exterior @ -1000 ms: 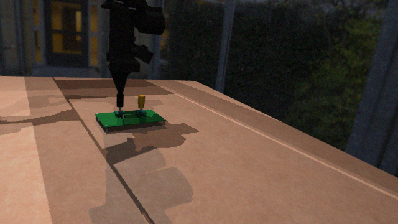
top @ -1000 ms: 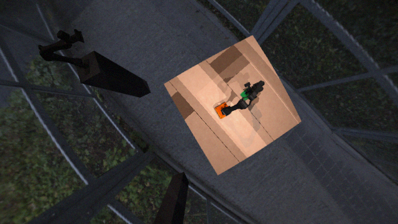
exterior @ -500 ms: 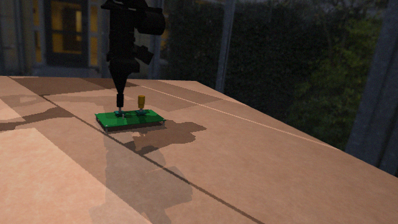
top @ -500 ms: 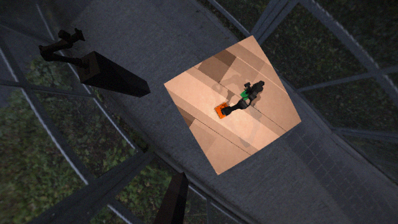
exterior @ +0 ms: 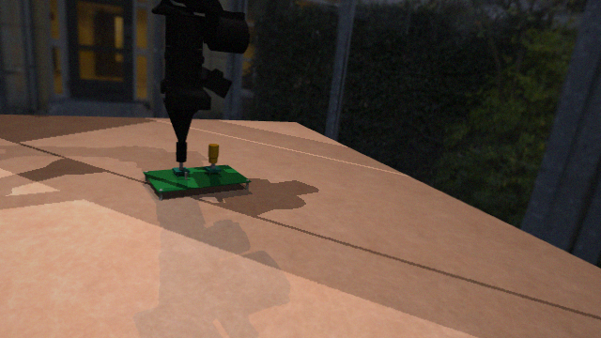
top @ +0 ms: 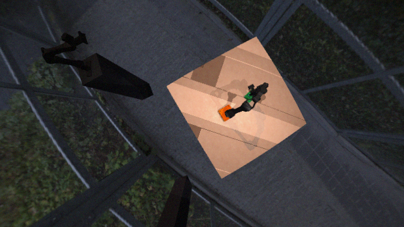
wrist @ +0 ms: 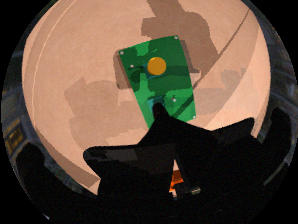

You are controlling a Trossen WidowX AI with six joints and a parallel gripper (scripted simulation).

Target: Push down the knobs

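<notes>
My gripper tip is 3 cm above the potentiometer. From my gripper tip the other things lie so: yellow knob (5 cm ahead, 2 cm below).
</notes>
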